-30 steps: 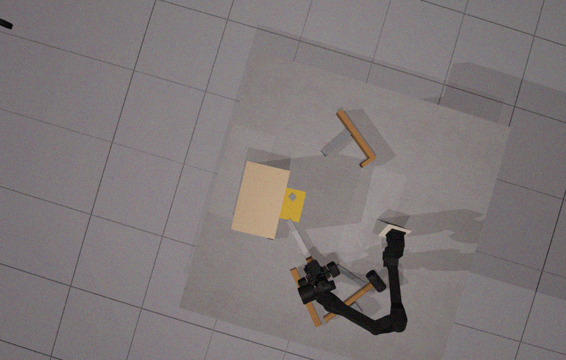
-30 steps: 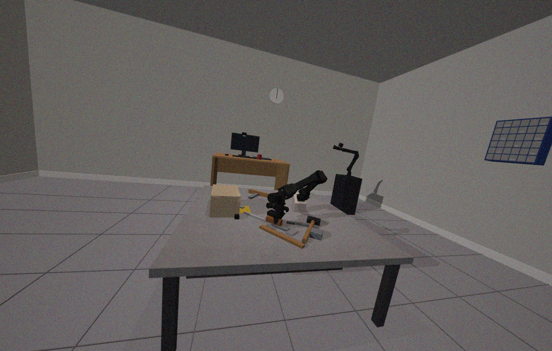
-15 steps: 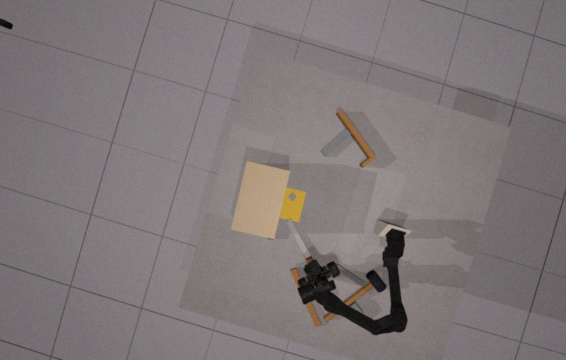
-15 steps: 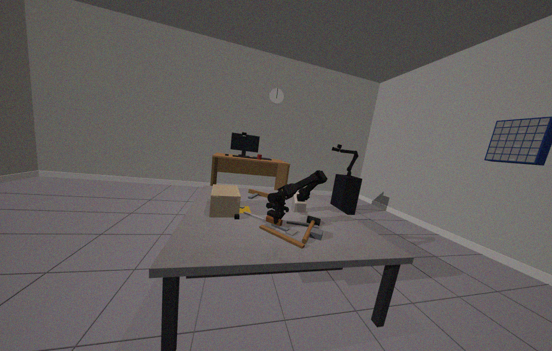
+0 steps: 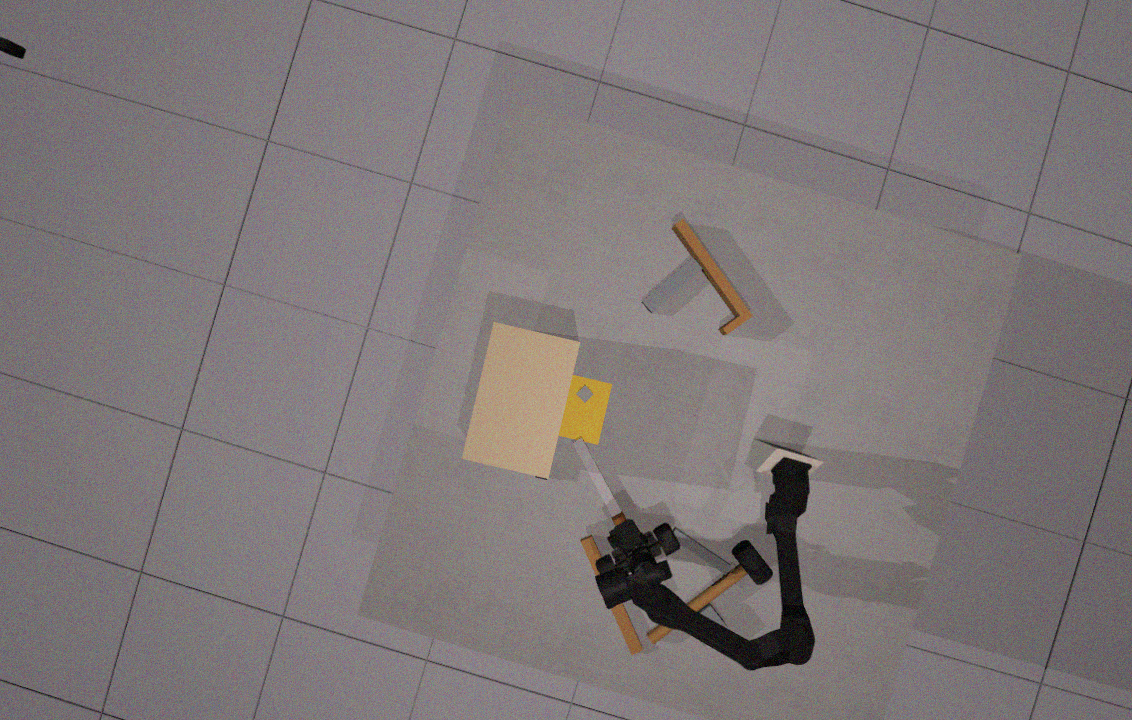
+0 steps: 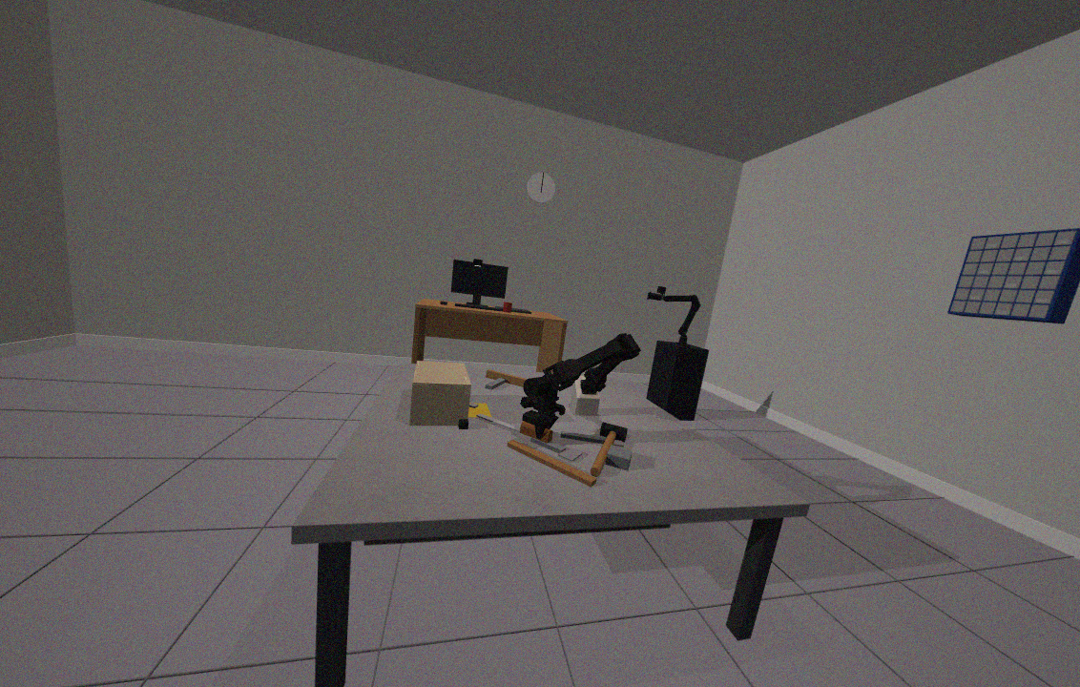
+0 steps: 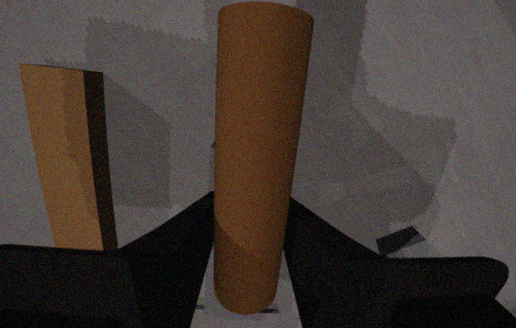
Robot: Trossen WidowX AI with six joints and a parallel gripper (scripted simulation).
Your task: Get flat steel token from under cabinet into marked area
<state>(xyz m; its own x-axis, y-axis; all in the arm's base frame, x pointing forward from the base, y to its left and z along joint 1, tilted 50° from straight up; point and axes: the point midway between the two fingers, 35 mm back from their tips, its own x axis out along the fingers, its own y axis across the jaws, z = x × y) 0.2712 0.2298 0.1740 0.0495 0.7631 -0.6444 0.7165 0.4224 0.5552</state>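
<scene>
My gripper tip is 50 mm past the grey l-shaped bracket, 60 mm to the right of it and 10 mm above it. Also, from my gripper tip: grey block (220 mm behind, 140 mm to the left); then wooden stick (10 mm ahead, 140 mm to the left, 10 mm below); then grey steel token (200 mm ahead, 310 mm to the right, 10 mm below).
</scene>
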